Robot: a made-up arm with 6 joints. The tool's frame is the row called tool.
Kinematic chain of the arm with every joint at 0, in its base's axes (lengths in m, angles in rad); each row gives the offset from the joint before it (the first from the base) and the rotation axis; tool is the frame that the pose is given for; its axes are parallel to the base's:
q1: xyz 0 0 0.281 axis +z
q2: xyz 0 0 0 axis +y
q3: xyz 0 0 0.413 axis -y
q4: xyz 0 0 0 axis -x
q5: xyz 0.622 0 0 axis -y
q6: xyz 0 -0.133 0 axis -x
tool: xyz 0 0 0
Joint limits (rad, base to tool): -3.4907..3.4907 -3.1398..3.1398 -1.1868..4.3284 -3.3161..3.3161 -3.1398..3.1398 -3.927..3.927
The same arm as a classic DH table. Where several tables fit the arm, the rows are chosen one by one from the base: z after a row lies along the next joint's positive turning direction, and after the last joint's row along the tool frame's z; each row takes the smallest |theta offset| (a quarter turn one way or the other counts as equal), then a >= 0, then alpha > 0; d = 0 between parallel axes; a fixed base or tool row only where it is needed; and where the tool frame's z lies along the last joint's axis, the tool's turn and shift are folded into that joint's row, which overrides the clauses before.
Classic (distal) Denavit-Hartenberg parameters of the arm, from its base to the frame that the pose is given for. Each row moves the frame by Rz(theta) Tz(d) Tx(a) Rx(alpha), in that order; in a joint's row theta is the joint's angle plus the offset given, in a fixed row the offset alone. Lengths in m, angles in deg.
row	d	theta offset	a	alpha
q1	0.2810	0.00	0.0000	-90.00
q2	0.0000	-90.00	0.4130	180.00
q3	0.0000	0.00	0.0000	-90.00
q4	-0.6220	0.00	0.0000	90.00
q5	0.1330	0.00	0.0000	-90.00
q6	0.0000	90.00	0.0000	90.00
tool (fixed)	0.0000	-90.00	0.0000	0.00
Joint limits (deg, base to tool): -200.00..200.00 -179.90..179.90 -68.00..248.00 -190.00..190.00 -179.90..179.90 -225.00..225.00

